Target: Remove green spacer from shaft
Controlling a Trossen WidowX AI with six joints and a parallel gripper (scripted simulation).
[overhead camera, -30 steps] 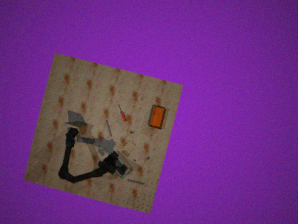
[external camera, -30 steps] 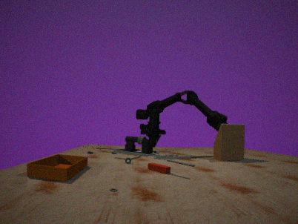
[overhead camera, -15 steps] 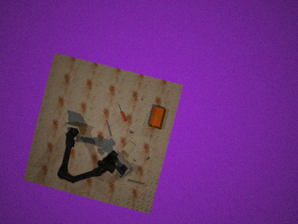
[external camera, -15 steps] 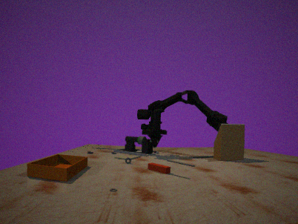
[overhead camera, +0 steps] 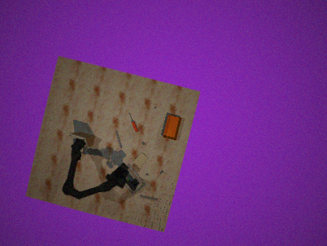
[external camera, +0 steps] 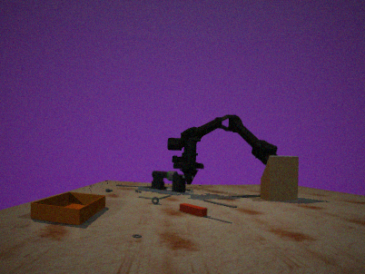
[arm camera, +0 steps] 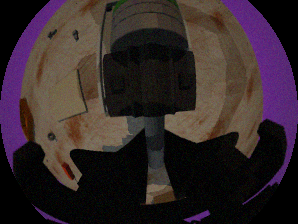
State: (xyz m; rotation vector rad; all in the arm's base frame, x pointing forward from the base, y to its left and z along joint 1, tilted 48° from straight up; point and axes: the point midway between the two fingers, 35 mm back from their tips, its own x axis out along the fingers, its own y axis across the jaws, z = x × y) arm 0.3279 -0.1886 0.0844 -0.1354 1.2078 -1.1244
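Now: the shaft 60 mm ahead of my gripper tip, 40 mm to the right of it and 30 mm above it. From my gripper tip the other things lie so: red-handled screwdriver: 20 mm ahead, 420 mm to the left, 40 mm below; green spacer: 80 mm ahead, 60 mm to the right, 30 mm above; orange tray: 360 mm ahead, 450 mm to the left, 40 mm below.
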